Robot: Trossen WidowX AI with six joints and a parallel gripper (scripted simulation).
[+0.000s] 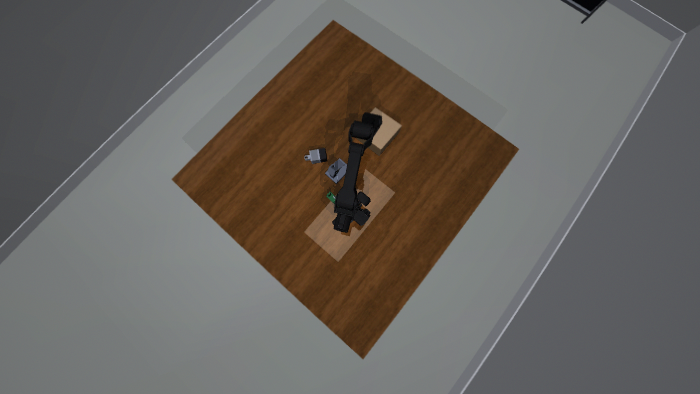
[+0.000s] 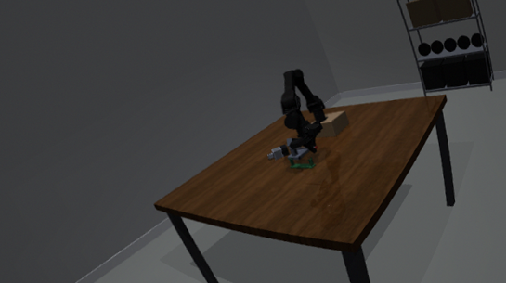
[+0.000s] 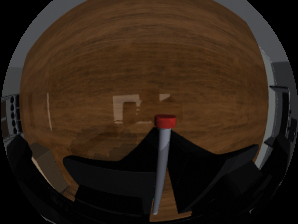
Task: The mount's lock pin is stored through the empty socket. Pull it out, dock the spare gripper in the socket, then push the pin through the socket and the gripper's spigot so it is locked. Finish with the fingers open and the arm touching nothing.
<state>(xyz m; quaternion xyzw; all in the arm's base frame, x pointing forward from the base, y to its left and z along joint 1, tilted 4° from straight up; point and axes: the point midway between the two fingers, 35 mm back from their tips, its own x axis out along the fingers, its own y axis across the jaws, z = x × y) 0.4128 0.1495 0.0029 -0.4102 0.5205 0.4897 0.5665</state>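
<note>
My gripper tip is 100 mm to the left of the green rack, 50 mm above it and 20 mm past it. From my gripper tip the other things lie so: grey mount (190 mm to the right, 150 mm behind, 20 mm below); spare gripper (330 mm to the right, 160 mm behind, 50 mm below).
</note>
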